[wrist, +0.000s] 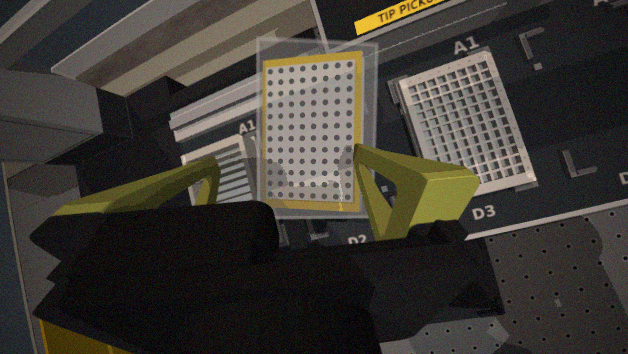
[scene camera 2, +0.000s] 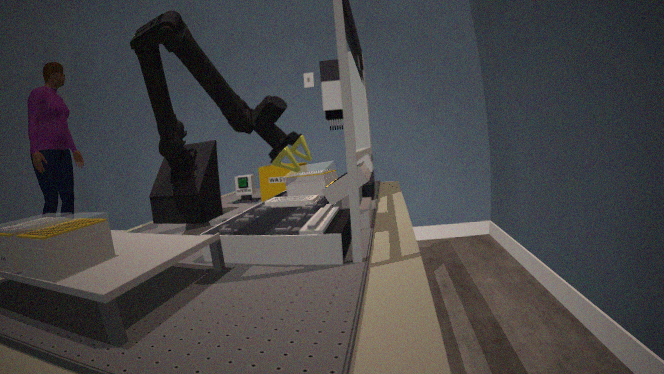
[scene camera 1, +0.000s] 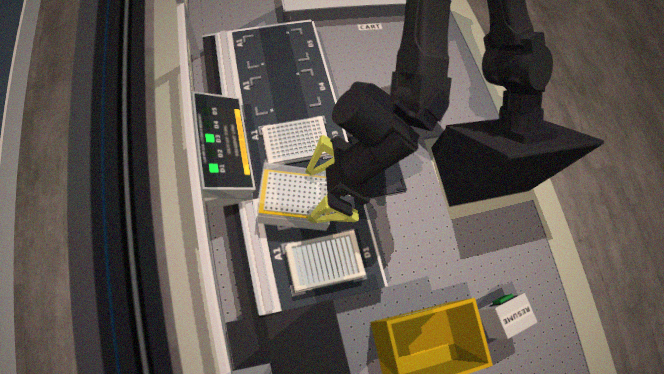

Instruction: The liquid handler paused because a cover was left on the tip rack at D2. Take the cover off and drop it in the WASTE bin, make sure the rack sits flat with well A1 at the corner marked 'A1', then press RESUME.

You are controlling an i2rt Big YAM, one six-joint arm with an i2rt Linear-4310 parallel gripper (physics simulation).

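Frame: origin at the arm's base, x left, y back, z up, level; centimetres.
Seen in the pictures: gripper, fingertip midpoint: (wrist: 286, 157) (scene camera 2: 305, 165) (scene camera 1: 309, 196); arm's base, link origin: (scene camera 2: 184, 165) (scene camera 1: 519, 133).
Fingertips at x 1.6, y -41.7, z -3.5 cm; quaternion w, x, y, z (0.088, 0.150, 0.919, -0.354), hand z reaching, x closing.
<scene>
Offsets run from my fingertips to a thing's middle. "pt": to the spot under its first point.
The white tip rack @[dx -2.2, dy -1.5, dz -2.2 cm] (scene camera 1: 291, 194) (wrist: 310, 120) with a yellow rim stands at D2, turned askew to its neighbours and reaching over the rear rail in the wrist view. A clear cover @[pt dx -4.3, dy -5.4, dz -0.7 cm] (scene camera 2: 321, 167) (wrist: 370, 120) is on it. The rack's A1 corner mark is hidden, and I cannot tell whether the rack is flat. My gripper (scene camera 1: 311, 196) (scene camera 2: 304, 164) (wrist: 286, 157) is open and empty, its fingers at the rack's near end; contact is unclear. The yellow WASTE bin @[dx +29.5, dy +14.4, dz -7.4 cm] (scene camera 1: 382, 345) (scene camera 2: 272, 186) stands near the white RESUME box @[dx +30.0, dy +31.2, dz -9.0 cm] (scene camera 1: 518, 316) (scene camera 2: 244, 185) with its green button @[dx +27.0, dy +30.9, dz -6.2 cm] (scene camera 1: 503, 300).
A reservoir @[dx +10.2, dy +0.6, dz -7.3 cm] (scene camera 1: 327, 262) sits at D1 and a white plate @[dx -14.6, dy +1.4, dz -8.2 cm] (scene camera 1: 295, 140) (wrist: 467, 125) at D3, close beside the rack. A status display @[pt dx -13.8, dy -13.1, dz -1.9 cm] (scene camera 1: 220, 145) stands behind the deck. A pipetting head @[dx +32.1, dy -7.9, dz +24.4 cm] (scene camera 2: 332, 95) hangs above. Another covered rack @[dx -69.8, dy +25.0, dz -5.2 cm] (scene camera 2: 60, 255) stands on a raised shelf.
</scene>
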